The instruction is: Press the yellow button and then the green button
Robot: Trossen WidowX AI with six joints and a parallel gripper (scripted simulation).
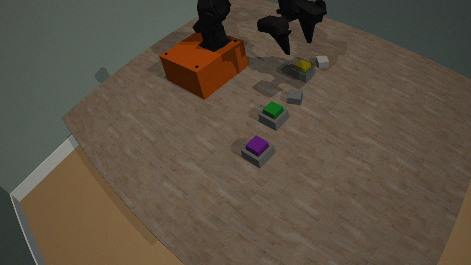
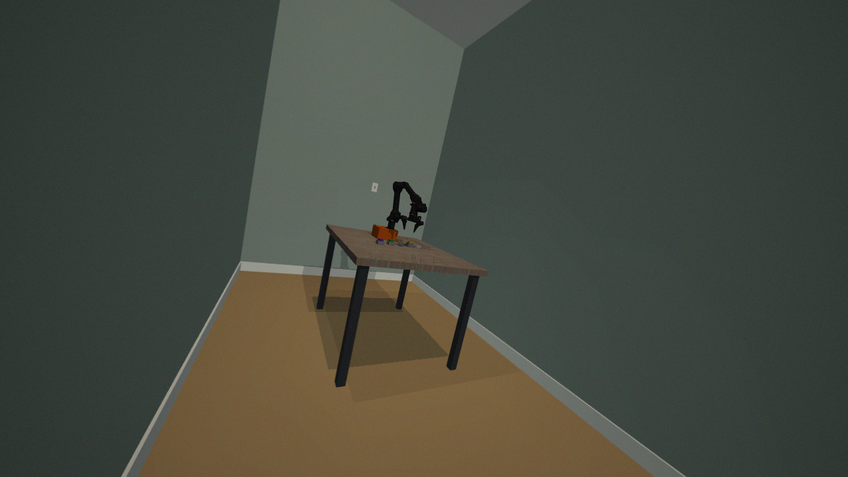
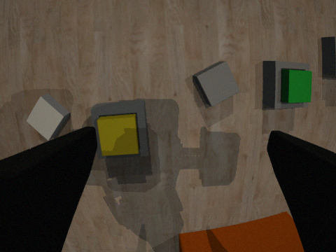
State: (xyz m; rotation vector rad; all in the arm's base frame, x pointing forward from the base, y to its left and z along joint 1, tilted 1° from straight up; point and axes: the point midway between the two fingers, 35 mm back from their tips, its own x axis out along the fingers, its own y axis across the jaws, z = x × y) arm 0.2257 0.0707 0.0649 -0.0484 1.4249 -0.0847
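Now: gripper tip 9 cm above the yellow button, 4 cm to the right of it and 3 cm past it. From my gripper tip the other things lie so: grey block: 11 cm below, 5 cm to the right, 2 cm ahead; white block: 12 cm to the left, 11 cm below, 1 cm behind; green button: 13 cm to the right, 9 cm below, 2 cm ahead.
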